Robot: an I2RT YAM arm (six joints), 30 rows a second.
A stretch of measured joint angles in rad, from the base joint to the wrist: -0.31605, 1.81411, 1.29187, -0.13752, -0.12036, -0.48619; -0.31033, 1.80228, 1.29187, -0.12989, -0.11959, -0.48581; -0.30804, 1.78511, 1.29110, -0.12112, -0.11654, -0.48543; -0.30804, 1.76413, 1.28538, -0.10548, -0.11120, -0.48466; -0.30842, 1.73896, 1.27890, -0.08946, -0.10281, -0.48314; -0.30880, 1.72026, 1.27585, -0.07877, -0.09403, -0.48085; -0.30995, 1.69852, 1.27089, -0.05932, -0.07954, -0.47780; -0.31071, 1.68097, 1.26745, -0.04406, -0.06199, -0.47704; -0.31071, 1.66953, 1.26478, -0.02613, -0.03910, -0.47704; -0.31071, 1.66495, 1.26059, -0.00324, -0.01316, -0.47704; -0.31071, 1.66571, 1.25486, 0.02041, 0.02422, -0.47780; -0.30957, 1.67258, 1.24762, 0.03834, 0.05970, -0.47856; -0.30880, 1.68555, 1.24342, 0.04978, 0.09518, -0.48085; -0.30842, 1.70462, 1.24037, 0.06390, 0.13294, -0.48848; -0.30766, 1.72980, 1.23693, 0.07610, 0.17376, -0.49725; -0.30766, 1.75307, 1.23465, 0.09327, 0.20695, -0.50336; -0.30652, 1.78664, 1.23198, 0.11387, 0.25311, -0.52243
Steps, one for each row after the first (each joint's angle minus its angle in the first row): 0.00572, -0.01183, 0.00000, 0.00763, 0.00077, 0.00038; 0.00801, -0.02900, -0.00077, 0.01640, 0.00382, 0.00076; 0.00801, -0.04998, -0.00649, 0.03204, 0.00916, 0.00153; 0.00763, -0.07515, -0.01297, 0.04806, 0.01755, 0.00305; 0.00725, -0.09385, -0.01602, 0.05875, 0.02633, 0.00534; 0.00610, -0.11559, -0.02098, 0.07820, 0.04082, 0.00839; 0.00534, -0.13314, -0.02442, 0.09346, 0.05837, 0.00915; 0.00534, -0.14458, -0.02709, 0.11139, 0.08126, 0.00915; 0.00534, -0.14916, -0.03128, 0.13428, 0.10720, 0.00915; 0.00534, -0.14840, -0.03701, 0.15793, 0.14458, 0.00839; 0.00648, -0.14153, -0.04425, 0.17586, 0.18006, 0.00763; 0.00725, -0.12856, -0.04845, 0.18730, 0.21554, 0.00534; 0.00763, -0.10949, -0.05150, 0.20142, 0.25330, -0.00229; 0.00839, -0.08431, -0.05494, 0.21362, 0.29412, -0.01106; 0.00839, -0.06104, -0.05722, 0.23079, 0.32731, -0.01717; 0.00953, -0.02747, -0.05989, 0.25139, 0.37347, -0.03624
